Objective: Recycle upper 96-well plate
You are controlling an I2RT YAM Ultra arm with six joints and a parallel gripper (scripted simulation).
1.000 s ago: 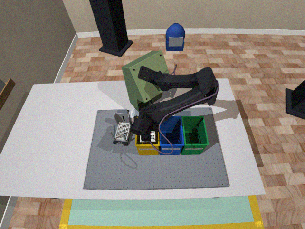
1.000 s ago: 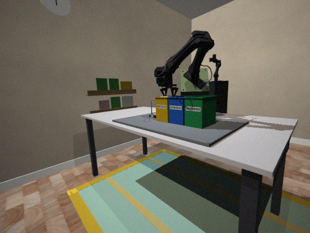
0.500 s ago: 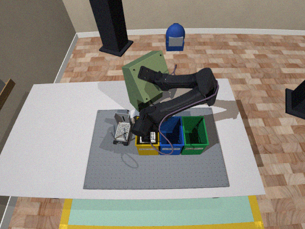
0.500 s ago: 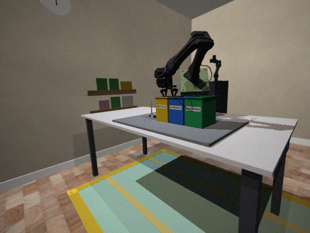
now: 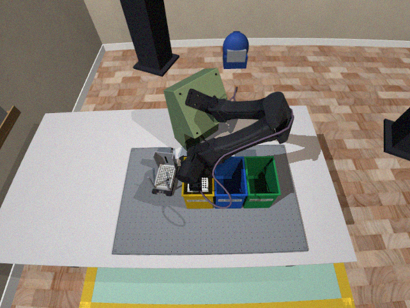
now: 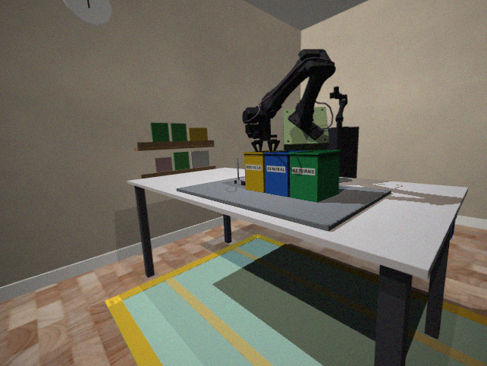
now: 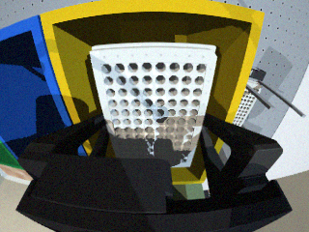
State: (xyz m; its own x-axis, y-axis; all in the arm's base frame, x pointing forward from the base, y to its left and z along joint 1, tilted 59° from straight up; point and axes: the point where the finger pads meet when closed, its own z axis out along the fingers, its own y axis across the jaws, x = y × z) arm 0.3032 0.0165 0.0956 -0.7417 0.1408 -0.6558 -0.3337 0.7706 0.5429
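The white 96-well plate lies right at my hand. From my hand the other things lie so: blue bin (5 cm behind, 12 cm to the left, 7 cm below); green returns bin (11 cm behind, 24 cm to the left, 7 cm below); yellow recycle bin (7 cm below).
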